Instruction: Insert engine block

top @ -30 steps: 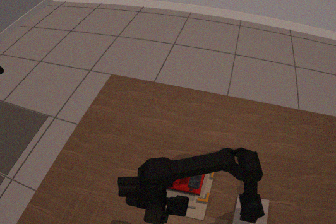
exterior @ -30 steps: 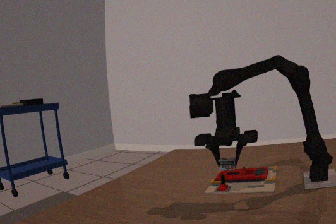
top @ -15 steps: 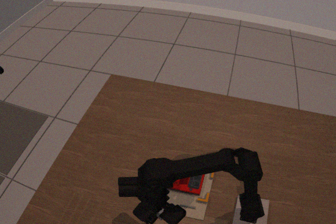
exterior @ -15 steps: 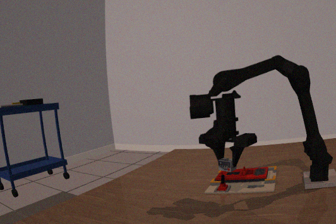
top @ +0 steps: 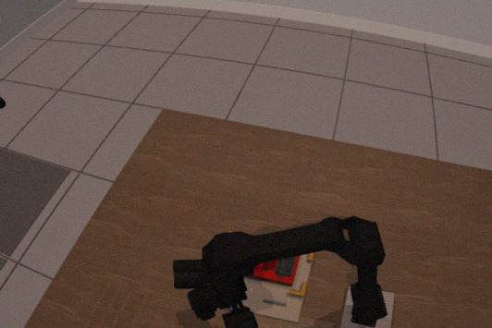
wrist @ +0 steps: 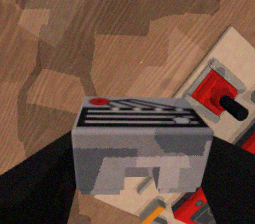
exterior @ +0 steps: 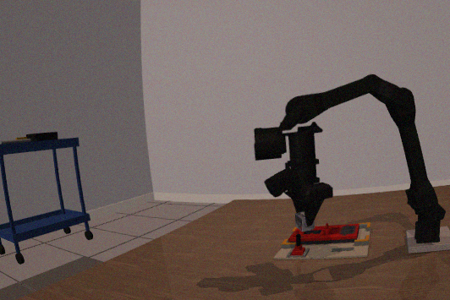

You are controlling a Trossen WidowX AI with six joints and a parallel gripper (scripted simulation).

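The engine block is 1 cm above my gripper tip.
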